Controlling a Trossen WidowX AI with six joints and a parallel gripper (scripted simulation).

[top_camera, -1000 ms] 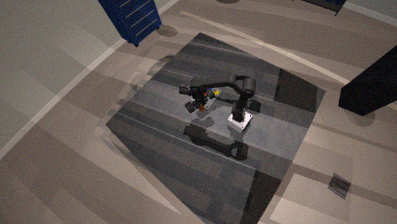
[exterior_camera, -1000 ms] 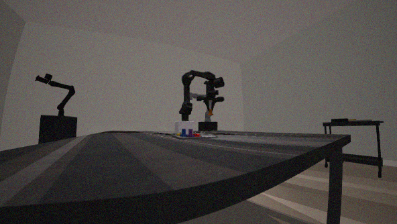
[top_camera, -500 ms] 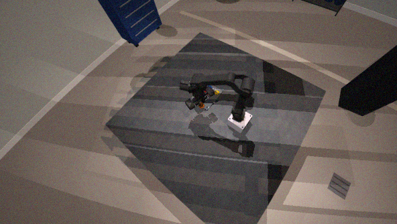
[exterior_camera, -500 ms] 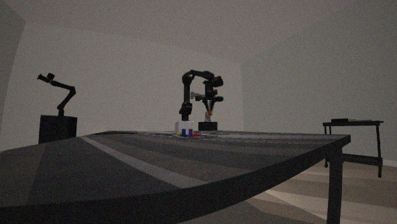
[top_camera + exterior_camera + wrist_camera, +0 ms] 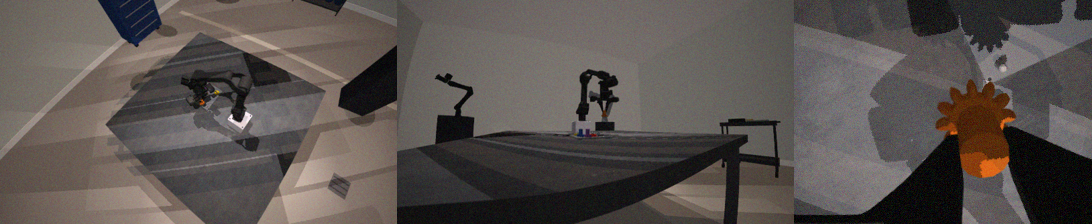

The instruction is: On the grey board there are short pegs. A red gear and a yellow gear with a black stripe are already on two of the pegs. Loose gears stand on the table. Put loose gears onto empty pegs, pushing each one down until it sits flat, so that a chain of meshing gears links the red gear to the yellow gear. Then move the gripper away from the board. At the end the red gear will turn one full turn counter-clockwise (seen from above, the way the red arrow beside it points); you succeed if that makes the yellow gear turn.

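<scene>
My gripper tip is now 50 mm short of the blue gear, 200 mm to the left of it and 130 mm above it. The rest, counted from my gripper tip: red gear (60 mm ahead, 130 mm to the right, 140 mm below); then orange gear (10 mm below); then red arrow (90 mm ahead, 130 mm to the right, 140 mm below).
</scene>
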